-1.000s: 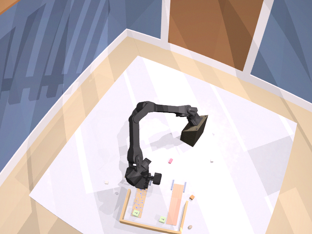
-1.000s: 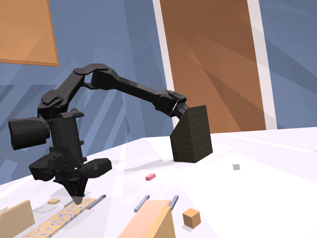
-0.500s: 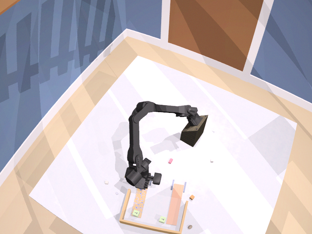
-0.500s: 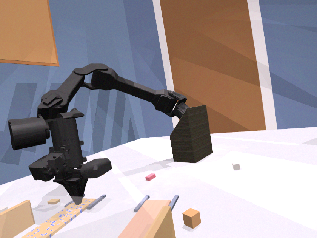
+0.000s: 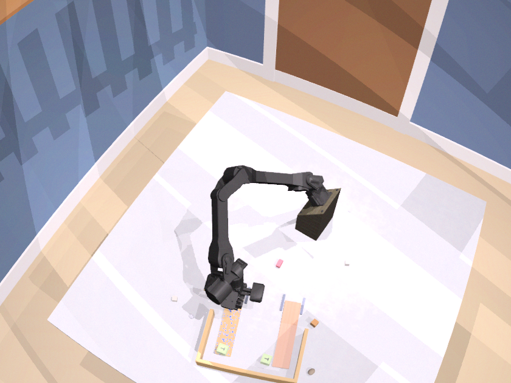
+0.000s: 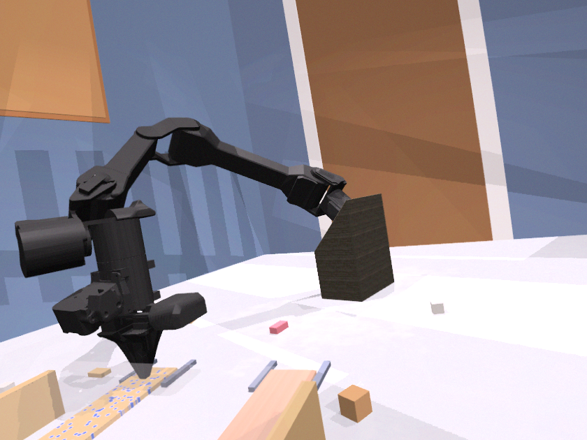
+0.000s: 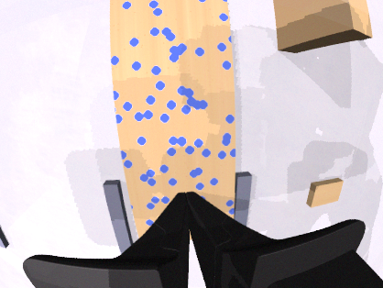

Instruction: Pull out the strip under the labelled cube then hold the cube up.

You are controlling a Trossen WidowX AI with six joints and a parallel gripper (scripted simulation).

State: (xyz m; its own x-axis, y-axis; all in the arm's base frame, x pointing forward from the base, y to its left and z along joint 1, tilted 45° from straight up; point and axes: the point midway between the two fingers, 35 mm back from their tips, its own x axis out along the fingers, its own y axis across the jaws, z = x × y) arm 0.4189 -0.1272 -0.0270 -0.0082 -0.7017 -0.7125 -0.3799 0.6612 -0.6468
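Right now my gripper tip is 200 mm past the pink block and 50 mm to the right of it. Round my gripper tip: orange cube: 270 mm to the left, 70 mm behind.
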